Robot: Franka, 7 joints.
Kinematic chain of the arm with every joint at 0, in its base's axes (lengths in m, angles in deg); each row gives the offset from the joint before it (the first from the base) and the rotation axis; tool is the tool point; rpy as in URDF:
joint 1: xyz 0 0 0.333 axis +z
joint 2: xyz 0 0 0 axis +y
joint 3: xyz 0 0 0.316 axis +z
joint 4: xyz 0.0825 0 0 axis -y
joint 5: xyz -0.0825 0 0.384 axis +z
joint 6: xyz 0 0 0 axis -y
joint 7: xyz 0.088 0 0 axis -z
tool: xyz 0 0 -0.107 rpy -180 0 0
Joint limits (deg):
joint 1: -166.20..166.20
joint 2: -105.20..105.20
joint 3: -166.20..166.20
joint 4: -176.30..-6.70
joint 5: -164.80..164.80
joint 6: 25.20..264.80
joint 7: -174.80..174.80
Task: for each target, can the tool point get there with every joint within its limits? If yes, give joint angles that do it. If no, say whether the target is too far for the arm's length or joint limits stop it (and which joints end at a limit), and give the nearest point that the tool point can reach.
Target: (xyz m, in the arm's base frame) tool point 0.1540 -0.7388 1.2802
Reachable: no: too far | nearest point 0.1091 -0.5233 1.0040 | short by 0.353 m
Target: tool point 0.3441 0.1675 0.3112
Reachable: yes | joints -34.64 17.22 42.07 -138.06 -117.13 225.75 -77.11
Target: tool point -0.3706 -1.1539 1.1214
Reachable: no: too far | nearest point -0.2199 -0.6847 0.8008 | short by 0.588 m
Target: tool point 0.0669 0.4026 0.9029
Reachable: yes | joints -135.17 -29.72 -125.72 -30.96 -91.61 243.51 -21.56
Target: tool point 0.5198 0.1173 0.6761
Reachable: yes | joints -78.56 -55.27 59.86 -114.52 136.46 122.56 -116.61
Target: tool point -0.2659 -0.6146 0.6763
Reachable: yes | joints 22.59 -55.98 -72.97 -64.81 -94.90 78.58 -60.46
